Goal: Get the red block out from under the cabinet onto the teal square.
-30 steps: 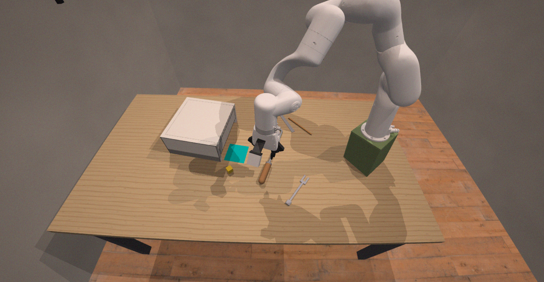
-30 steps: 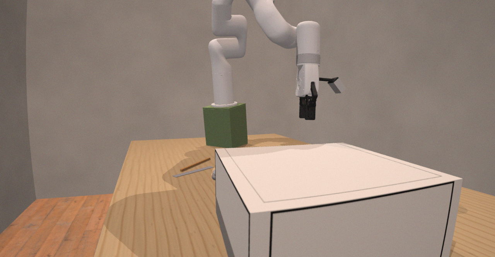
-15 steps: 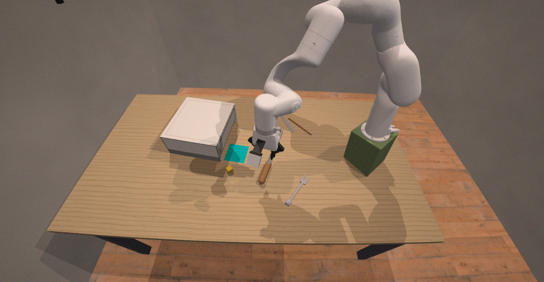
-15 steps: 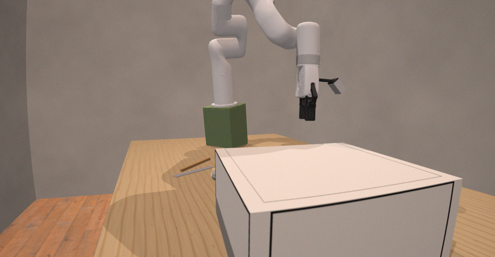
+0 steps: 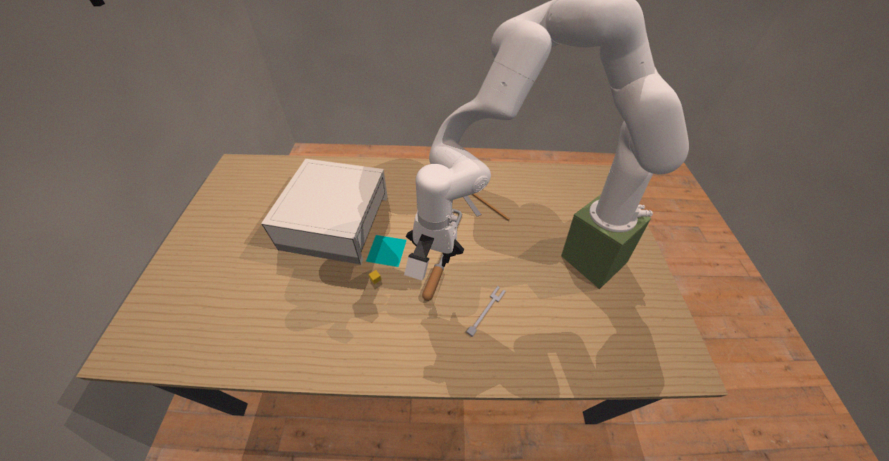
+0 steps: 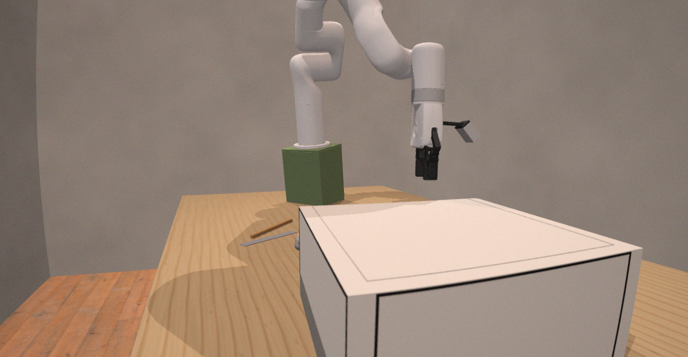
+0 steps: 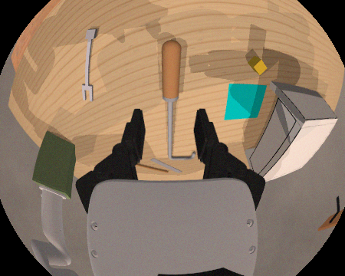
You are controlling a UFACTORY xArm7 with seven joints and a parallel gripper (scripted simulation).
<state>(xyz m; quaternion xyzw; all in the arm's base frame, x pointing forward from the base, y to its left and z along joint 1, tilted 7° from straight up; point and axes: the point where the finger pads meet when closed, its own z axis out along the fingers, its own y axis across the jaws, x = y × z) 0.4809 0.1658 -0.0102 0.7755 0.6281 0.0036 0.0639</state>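
Now: hand 10 mm short of the hook tool, 130 mm to the left of it and 140 mm above it. Also, from my hand: teal square: 160 mm ahead, 100 mm to the right, 160 mm below; then grey fork: 150 mm behind, 70 mm to the left, 150 mm below; then small yellow cube: 170 mm ahead, 140 mm below.
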